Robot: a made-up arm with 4 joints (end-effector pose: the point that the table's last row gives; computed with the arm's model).
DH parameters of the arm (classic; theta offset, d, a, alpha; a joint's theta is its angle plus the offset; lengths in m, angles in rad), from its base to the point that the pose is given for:
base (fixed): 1.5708 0.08 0 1.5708
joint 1: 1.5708 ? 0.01 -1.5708
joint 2: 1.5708 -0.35 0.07 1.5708
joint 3: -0.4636 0 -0.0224 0
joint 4: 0.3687 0 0.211 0
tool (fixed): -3.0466 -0.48 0 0
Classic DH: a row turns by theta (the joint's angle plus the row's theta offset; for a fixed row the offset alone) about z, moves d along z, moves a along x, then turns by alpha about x.
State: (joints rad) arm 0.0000 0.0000 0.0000 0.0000
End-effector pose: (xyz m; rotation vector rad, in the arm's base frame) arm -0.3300 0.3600 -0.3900 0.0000 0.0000 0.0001
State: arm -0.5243 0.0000 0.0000 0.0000
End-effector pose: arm -0.3300 0.0763 -0.5071 -0.5243 0.0000 0.0001
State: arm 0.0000 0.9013 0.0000 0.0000
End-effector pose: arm 0.1450 0.3600 -0.4118 0.0000 -0.9013 0.0001
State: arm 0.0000 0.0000 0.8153 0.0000
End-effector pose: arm -0.2775 0.2185 -0.3900 0.0000 0.0000 0.8154
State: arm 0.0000 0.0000 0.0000 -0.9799
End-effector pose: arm -0.2204 0.5256 -0.3900 0.0000 0.0000 -0.9798
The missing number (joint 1, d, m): -0.07
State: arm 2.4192 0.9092 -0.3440 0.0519
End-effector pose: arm 0.1552 0.0086 0.7150 2.3202 -0.0849 -1.2295
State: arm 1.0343 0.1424 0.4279 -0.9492
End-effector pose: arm -0.2195 0.6674 0.2313 1.0453 0.1429 -0.5463
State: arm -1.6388 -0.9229 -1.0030 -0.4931
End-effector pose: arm -0.4910 -0.2652 -0.4419 -1.8916 -0.6124 -1.8031
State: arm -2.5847 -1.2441 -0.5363 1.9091
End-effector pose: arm -0.5627 -0.1263 0.0385 -1.2016 1.4794 -0.6972
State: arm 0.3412 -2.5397 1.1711 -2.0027
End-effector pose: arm -0.1936 0.3327 0.7366 -0.8727 2.3021 0.0793
